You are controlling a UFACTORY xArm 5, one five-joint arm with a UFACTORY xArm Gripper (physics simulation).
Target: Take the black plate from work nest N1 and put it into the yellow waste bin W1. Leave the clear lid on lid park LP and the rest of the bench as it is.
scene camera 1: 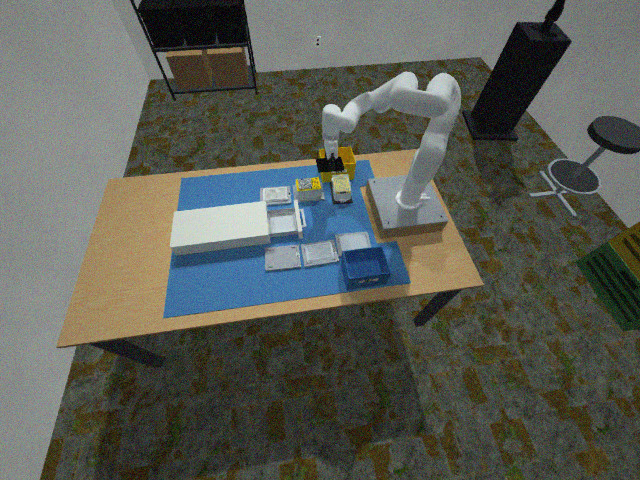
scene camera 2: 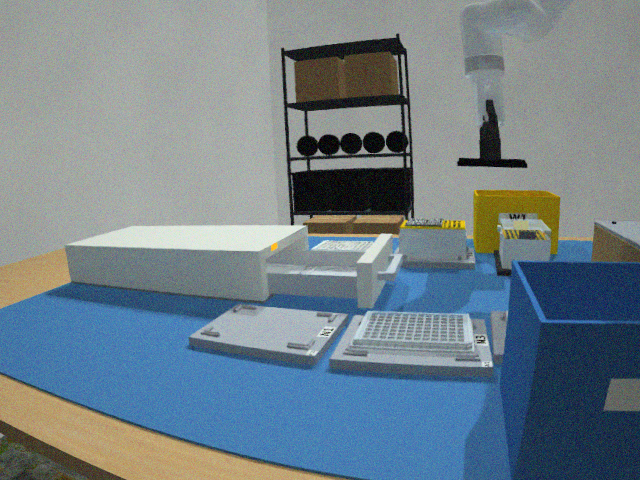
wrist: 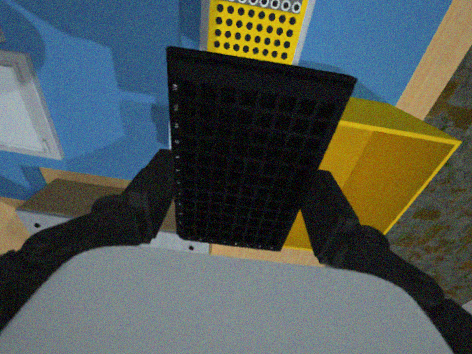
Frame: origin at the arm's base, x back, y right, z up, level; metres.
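Where they show: gripper, fingertip midpoint: (scene camera 1: 329, 163) (scene camera 2: 489, 160) (wrist: 242, 180); arm's base at its link origin: (scene camera 1: 408, 200).
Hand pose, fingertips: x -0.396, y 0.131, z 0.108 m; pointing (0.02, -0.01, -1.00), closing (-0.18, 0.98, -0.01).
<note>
Each offset is from my fingertips to the top centre of the thing. "spot": to the spot under its first point.
My gripper (scene camera 1: 331, 157) (scene camera 2: 490, 152) (wrist: 242, 180) is shut on the long sides of the black plate @(dx +0.001, dy +0.000, dz +0.005 m) (scene camera 1: 326, 165) (scene camera 2: 498, 163) (wrist: 255, 145), which it holds about level. The plate hangs above the height of the rim of the yellow waste bin W1 @(dx +0.043, dy +0.137, dz -0.074 m) (scene camera 1: 351, 167) (scene camera 2: 488, 222) (wrist: 387, 185). In the wrist view the plate covers the bin's left part, and the open inside shows to its right. Work nest N1 @(dx -0.215, dy -0.427, dz -0.178 m) (scene camera 1: 282, 257) (scene camera 2: 268, 330) is empty. A grey holder with a flat clear or whitish piece @(dx +0.120, dy -0.344, dz -0.174 m) (scene camera 1: 353, 241) (wrist: 17, 107) appears to be lid park LP; its label is not readable.
A yellow-topped tip rack @(dx -0.108, dy -0.023, dz -0.117 m) (scene camera 1: 308, 189) (scene camera 2: 434, 245) (wrist: 255, 32) and a clear-covered box @(dx +0.067, dy -0.015, dz -0.117 m) (scene camera 1: 341, 188) (scene camera 2: 524, 250) stand near the bin. Nest N3 (scene camera 1: 334, 258) (scene camera 2: 410, 365) bears a pale plate. A white drawer unit @(spot: dx -0.510, dy -0.317, dz -0.110 m) (scene camera 1: 219, 227) (scene camera 2: 170, 263) and a blue bin @(dx +0.156, dy -0.502, dz -0.074 m) (scene camera 1: 367, 263) (scene camera 2: 584, 356) stand nearer the front.
</note>
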